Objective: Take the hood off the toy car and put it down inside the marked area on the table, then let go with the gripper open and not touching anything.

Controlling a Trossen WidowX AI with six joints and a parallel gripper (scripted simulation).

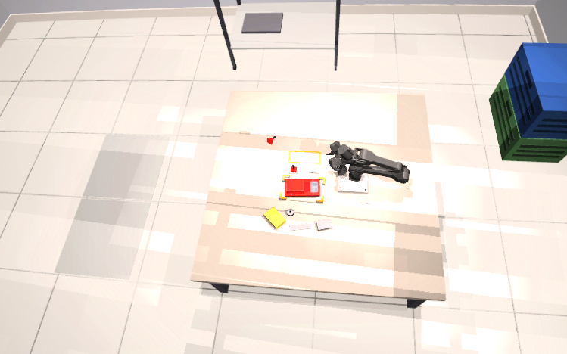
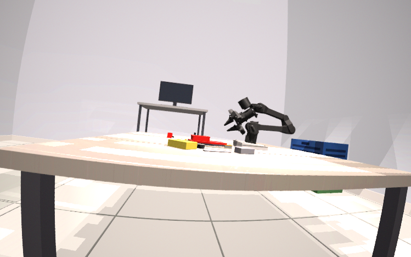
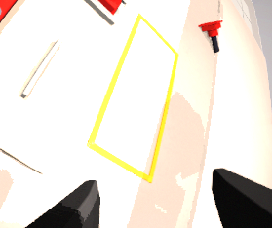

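My gripper tip is now 170 mm to the right of the red hood, 150 mm short of it and 70 mm above it. From my gripper tip the other things lie so: yellow block (380 mm to the left, 220 mm ahead, 90 mm below).
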